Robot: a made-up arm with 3 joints.
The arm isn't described. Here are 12 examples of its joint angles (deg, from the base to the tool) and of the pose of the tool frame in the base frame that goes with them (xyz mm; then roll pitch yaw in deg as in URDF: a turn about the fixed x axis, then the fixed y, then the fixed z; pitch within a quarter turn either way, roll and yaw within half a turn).
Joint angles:
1: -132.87 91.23 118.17
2: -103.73 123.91 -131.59
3: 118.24 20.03 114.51
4: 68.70 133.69 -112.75
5: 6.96 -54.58 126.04
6: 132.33 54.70 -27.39
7: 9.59 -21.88 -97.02
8: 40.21 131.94 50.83
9: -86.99 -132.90 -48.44
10: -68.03 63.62 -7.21
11: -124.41 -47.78 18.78
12: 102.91 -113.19 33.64
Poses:
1: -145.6 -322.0 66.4 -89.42 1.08 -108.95
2: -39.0 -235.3 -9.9 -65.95 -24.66 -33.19
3: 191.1 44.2 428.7 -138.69 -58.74 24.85
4: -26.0 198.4 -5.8 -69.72 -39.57 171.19
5: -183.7 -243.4 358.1 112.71 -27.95 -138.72
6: 114.9 -61.1 163.3 -57.84 15.42 -155.25
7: -166.9 13.6 248.6 106.93 67.07 98.70
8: 96.2 137.5 -107.5 -119.58 31.21 2.19
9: 129.6 -75.3 79.3 121.65 -30.62 126.56
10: -152.6 53.1 156.0 -63.80 3.20 61.56
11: 122.5 88.3 310.2 49.33 -12.49 110.28
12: -264.2 61.3 65.6 109.63 12.60 -134.36
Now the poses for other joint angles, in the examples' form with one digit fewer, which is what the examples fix.
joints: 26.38 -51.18 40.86
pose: -93 -174 330 58.7 -24.2 -60.4
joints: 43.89 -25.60 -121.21
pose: -174 118 276 137.2 50.5 100.6
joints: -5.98 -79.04 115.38
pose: -95 -356 235 94.7 -9.9 -109.8
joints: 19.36 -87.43 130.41
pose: -268 -276 186 91.7 -2.0 -149.8
